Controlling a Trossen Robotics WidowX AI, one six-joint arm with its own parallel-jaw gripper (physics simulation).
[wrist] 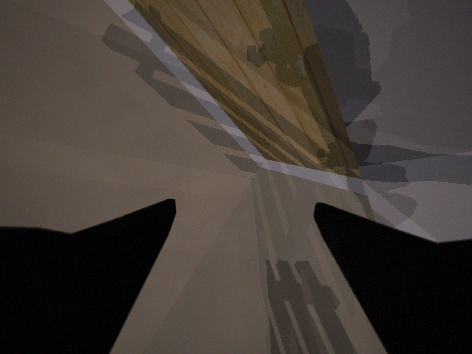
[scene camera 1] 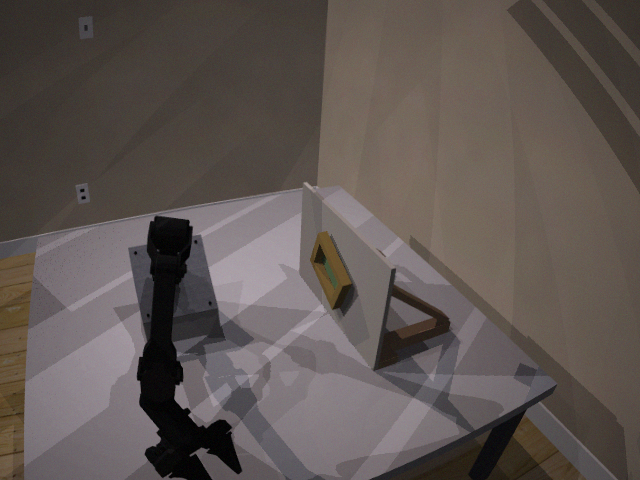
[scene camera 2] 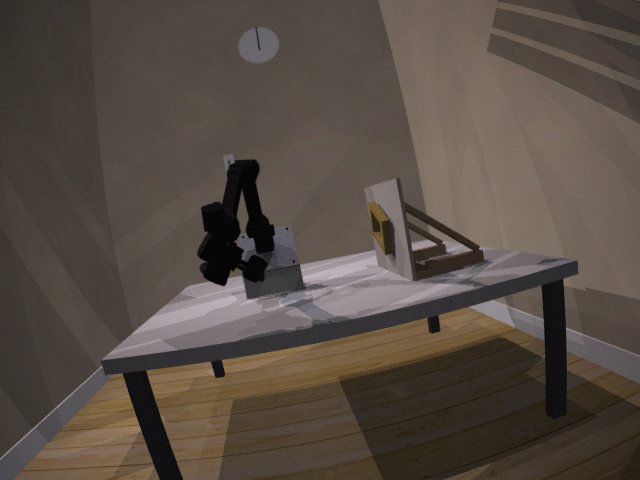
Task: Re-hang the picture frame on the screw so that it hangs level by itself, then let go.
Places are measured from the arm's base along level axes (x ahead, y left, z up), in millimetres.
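Pixels of known places: gripper, fingertip midpoint: [wrist: 245, 207] [scene camera 2: 248, 273]; arm's base, origin of the base link: [scene camera 2: 264, 246].
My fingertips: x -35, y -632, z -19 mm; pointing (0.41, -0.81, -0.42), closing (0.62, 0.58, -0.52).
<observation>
Ahead of a thing's pixels: the offset from my fingertips to its top centre. "spot": to the spot under its first point. Level surfaces: height alone.
The picture frame {dz +108, dx +438, dy +494 mm} [scene camera 1: 337, 262] [scene camera 2: 384, 227], golden with a green picture inside, is against the face of the upright pale board {spot: dz +63, dx +454, dy +332 mm} [scene camera 1: 369, 289] [scene camera 2: 393, 206]. It is tilted relative to the board's top edge, with its end nearer scene camera 1 lower. The screw does not show, so I cannot tell how the frame sits on it. My black gripper [scene camera 2: 236, 272] [wrist: 245, 207] is open and empty, well away from the frame and board. In the scene camera 1 view it is at the bottom, partly cut off. The frame does not show in the wrist view.
Brown wooden braces {spot: dz -108, dx +614, dy +313 mm} [scene camera 1: 416, 330] [scene camera 2: 449, 263] support the board from behind. The arm's grey base block [scene camera 1: 196, 289] [scene camera 2: 281, 273] stands on the pale table {dz -146 mm} [scene camera 1: 289, 444] [scene camera 2: 170, 330]. The wrist view shows walls, wooden floor [wrist: 240, 55] and part of the table.
</observation>
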